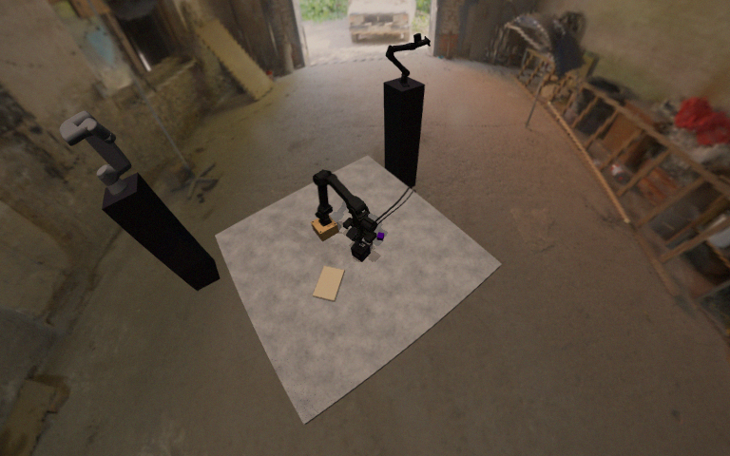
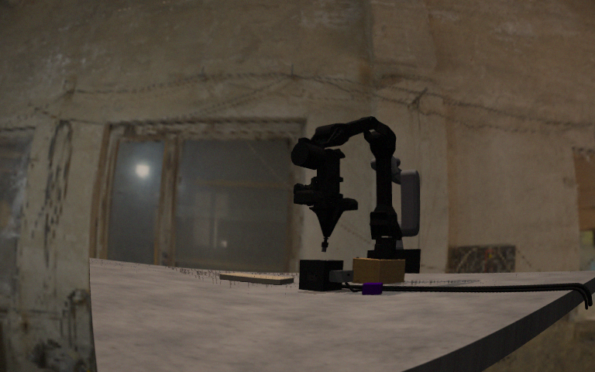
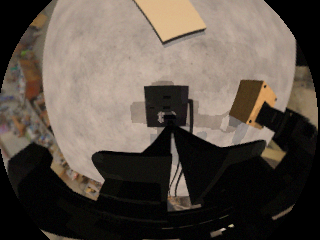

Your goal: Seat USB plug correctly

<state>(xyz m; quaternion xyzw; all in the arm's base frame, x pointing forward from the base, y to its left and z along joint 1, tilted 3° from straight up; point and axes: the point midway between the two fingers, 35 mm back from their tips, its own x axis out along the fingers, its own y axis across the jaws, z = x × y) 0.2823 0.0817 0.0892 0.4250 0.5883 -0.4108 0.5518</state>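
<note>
Right now my gripper tip is 20 mm above the USB plug. From my gripper tip the other things lie so: purple block: 150 mm to the left, 120 mm below, 30 mm behind; then flat tan board: 260 mm to the right, 130 mm below, 70 mm ahead.
</note>
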